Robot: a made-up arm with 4 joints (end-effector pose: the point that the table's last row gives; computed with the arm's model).
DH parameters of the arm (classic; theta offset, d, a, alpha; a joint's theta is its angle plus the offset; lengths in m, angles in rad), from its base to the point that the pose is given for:
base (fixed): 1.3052 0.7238 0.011 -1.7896
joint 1: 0 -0.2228 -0.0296 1.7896
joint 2: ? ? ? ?
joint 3: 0 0.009 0.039 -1.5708
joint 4: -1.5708 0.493 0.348 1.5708
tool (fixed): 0 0.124 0 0
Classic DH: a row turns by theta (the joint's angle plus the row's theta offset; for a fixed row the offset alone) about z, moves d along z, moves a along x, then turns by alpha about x.
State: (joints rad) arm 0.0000 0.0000 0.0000 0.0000
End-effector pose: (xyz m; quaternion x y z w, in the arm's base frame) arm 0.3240 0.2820 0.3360 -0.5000 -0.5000 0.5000 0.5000
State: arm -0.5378 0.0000 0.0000 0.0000
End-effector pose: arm 0.3192 0.4611 0.5683 -0.3621 -0.6700 0.3517 0.5443
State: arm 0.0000 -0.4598 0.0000 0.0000
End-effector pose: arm 0.4700 0.1921 0.3360 -0.6008 -0.3729 0.3729 0.6008
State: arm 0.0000 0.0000 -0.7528 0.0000
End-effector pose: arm 0.6840 0.2820 0.4111 -0.6488 -0.6488 0.2812 0.2812
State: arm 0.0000 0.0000 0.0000 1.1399
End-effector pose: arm 0.7124 0.1920 0.3360 -0.6908 -0.1512 0.1512 0.6908
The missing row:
joint 2: -1.3052 0.0568 0.204 -1.5708
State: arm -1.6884 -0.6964 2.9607 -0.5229
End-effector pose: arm 0.5985 -0.6504 0.8821 0.9060 -0.0987 0.4107 0.0285
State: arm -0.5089 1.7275 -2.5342 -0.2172
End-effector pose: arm -0.3118 0.2140 1.2742 -0.0824 0.7383 0.6629 0.0937
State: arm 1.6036 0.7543 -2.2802 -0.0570
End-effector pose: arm 0.5285 0.1364 0.0990 0.3455 0.7745 -0.4610 0.2613
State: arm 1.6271 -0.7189 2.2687 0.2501
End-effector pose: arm 0.4675 0.2338 0.3942 -0.2723 0.5736 -0.0574 0.7704
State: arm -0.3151 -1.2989 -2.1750 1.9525
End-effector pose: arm 0.2852 -0.6157 1.3073 -0.4556 -0.2082 -0.8649 0.0309
